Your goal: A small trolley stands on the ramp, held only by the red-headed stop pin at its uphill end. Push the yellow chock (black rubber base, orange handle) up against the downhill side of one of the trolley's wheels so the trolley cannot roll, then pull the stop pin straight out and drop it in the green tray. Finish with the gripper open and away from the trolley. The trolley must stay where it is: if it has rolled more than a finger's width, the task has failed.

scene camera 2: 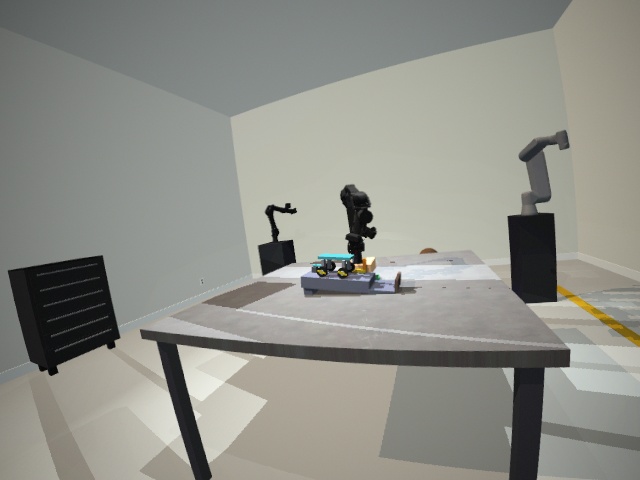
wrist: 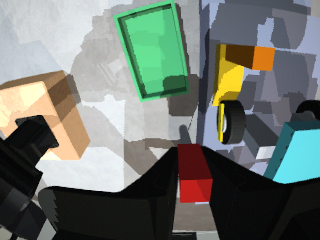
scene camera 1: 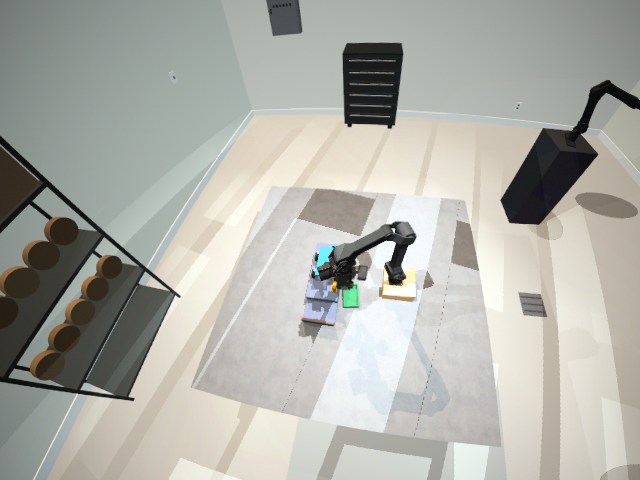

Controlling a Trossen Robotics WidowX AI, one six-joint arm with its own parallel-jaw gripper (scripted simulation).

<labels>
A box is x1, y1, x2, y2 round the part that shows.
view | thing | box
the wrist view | my gripper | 37, 145, 319, 239
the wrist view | red-headed stop pin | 177, 125, 212, 202
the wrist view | yellow chock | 212, 44, 274, 104
</labels>
